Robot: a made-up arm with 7 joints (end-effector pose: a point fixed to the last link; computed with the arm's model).
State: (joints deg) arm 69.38 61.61 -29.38 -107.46 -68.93 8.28 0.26
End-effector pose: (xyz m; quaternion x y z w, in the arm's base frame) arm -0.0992 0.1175 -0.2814 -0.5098 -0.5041 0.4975 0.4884
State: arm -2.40 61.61 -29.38 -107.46 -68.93 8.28 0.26
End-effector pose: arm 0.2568 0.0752 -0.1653 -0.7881 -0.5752 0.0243 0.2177
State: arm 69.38 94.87 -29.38 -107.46 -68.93 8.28 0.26
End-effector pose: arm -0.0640 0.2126 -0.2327 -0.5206 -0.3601 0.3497 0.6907
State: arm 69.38 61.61 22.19 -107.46 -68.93 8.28 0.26
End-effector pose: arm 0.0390 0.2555 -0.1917 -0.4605 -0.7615 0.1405 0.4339
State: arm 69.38 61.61 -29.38 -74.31 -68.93 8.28 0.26
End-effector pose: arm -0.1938 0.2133 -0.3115 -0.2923 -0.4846 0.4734 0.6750
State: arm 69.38 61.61 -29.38 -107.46 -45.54 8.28 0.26
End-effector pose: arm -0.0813 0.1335 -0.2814 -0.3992 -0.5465 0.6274 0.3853
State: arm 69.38 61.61 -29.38 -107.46 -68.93 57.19 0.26
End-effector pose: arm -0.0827 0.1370 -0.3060 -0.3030 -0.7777 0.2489 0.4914
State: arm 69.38 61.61 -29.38 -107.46 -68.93 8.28 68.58
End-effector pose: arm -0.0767 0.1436 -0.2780 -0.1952 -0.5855 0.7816 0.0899
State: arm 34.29 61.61 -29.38 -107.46 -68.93 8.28 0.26
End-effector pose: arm 0.0946 0.1166 -0.2789 -0.6790 -0.5664 0.2796 0.3741
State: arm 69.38 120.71 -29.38 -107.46 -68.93 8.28 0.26
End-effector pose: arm -0.0019 0.2586 -0.1911 -0.4988 -0.2267 0.2139 0.8087
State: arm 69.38 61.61 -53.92 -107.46 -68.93 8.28 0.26
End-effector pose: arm -0.1725 0.0464 -0.2571 -0.4975 -0.3423 0.6363 0.4800
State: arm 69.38 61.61 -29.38 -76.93 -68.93 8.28 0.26
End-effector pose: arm -0.1860 0.2054 -0.3121 -0.3106 -0.4876 0.4768 0.6621
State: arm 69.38 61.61 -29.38 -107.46 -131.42 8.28 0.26
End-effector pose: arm -0.1593 0.1171 -0.2947 -0.6918 -0.2958 0.0666 0.6554
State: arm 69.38 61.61 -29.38 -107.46 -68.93 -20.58 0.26
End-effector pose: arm -0.1056 0.1184 -0.2610 -0.5907 -0.2963 0.6046 0.4448
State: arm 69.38 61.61 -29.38 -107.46 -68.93 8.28 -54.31
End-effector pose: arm -0.1256 0.1234 -0.2896 -0.6381 -0.3105 0.1401 0.6905
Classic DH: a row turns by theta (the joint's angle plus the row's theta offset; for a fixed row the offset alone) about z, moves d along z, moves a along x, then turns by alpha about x. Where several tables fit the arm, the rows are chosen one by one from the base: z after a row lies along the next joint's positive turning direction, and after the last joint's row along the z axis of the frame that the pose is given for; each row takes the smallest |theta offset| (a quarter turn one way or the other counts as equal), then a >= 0, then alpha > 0; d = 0 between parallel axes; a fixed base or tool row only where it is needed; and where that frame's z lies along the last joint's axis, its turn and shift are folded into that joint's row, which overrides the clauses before.
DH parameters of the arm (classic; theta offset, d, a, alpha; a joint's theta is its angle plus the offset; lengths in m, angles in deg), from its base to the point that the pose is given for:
base (fixed): 0 0.0034 -0.0066 -70
joint 1: -90 0.0031 0.0011 -90
joint 2: 70 0.0405 0.0012 90
joint 3: 90 -0.2669 0.0336 -90
joint 4: 0 0.0143 -0.0131 90
joint 5: 0 -0.2183 -0.0037 -90
joint 6: 0 0.0296 0.0161 90
joint 7: 23.79 -0.0119 0.03 75.89
tool (fixed): 174.39 -0.0073 0 0

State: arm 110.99 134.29 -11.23 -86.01 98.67 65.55 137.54
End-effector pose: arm -0.0311 0.4005 -0.1535 -0.3392 0.6390 0.3838 0.5738
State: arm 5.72 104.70 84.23 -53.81 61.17 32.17 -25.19
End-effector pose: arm 0.0183 0.3739 0.3329 0.5160 0.4573 -0.1904 0.6988
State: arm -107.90 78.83 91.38 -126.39 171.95 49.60 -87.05
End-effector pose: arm -0.1531 0.2402 0.0682 -0.7312 0.2500 -0.6347 0.0023
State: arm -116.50 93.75 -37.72 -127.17 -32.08 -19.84 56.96
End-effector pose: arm -0.0197 -0.0075 0.2679 -0.9710 -0.1154 -0.1952 0.0755
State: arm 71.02 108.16 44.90 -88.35 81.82 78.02 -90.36
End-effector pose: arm 0.2582 0.3408 -0.0466 -0.0992 -0.6125 0.5394 0.5692
